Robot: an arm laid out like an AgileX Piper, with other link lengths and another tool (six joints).
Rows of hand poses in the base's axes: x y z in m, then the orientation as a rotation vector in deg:
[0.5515 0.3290 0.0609 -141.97 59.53 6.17]
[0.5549 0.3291 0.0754 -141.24 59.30 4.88]
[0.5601 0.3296 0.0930 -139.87 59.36 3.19]
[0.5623 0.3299 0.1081 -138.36 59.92 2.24]
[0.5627 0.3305 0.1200 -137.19 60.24 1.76]
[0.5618 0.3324 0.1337 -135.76 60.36 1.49]
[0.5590 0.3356 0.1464 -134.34 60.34 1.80]
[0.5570 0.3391 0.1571 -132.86 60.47 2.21]
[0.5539 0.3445 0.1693 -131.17 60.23 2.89]
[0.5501 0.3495 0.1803 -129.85 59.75 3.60]
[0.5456 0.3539 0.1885 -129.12 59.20 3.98]
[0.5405 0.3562 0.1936 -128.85 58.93 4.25]
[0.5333 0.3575 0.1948 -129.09 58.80 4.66]
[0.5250 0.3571 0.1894 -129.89 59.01 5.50]
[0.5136 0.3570 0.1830 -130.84 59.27 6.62]
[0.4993 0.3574 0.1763 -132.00 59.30 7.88]
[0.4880 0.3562 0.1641 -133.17 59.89 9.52]
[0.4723 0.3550 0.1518 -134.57 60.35 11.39]
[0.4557 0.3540 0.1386 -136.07 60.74 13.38]
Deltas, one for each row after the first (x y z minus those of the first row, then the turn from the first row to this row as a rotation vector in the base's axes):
[0.0034 0.0001 0.0145 0.40 -1.12 -0.29]
[0.0086 0.0006 0.0321 1.14 -2.60 -1.03]
[0.0108 0.0009 0.0472 2.02 -3.48 -2.02]
[0.0112 0.0015 0.0591 2.79 -4.03 -2.67]
[0.0103 0.0034 0.0728 3.92 -4.57 -3.25]
[0.0075 0.0066 0.0855 5.23 -4.76 -3.65]
[0.0055 0.0101 0.0962 6.58 -4.84 -4.15]
[0.0024 0.0155 0.1084 8.30 -4.90 -4.43]
[-0.0014 0.0205 0.1194 9.80 -4.91 -4.43]
[-0.0059 0.0249 0.1276 10.72 -5.01 -4.24]
[-0.0110 0.0272 0.1327 11.12 -4.97 -4.11]
[-0.0182 0.0285 0.1339 11.07 -4.67 -3.87]
[-0.0265 0.0281 0.1285 10.52 -3.81 -3.60]
[-0.0379 0.0280 0.1221 9.89 -2.70 -3.27]
[-0.0522 0.0284 0.1154 9.18 -1.52 -2.69]
[-0.0635 0.0272 0.1032 8.35 0.09 -2.42]
[-0.0792 0.0260 0.0909 7.40 1.87 -1.96]
[-0.0958 0.0250 0.0777 6.38 3.72 -1.40]

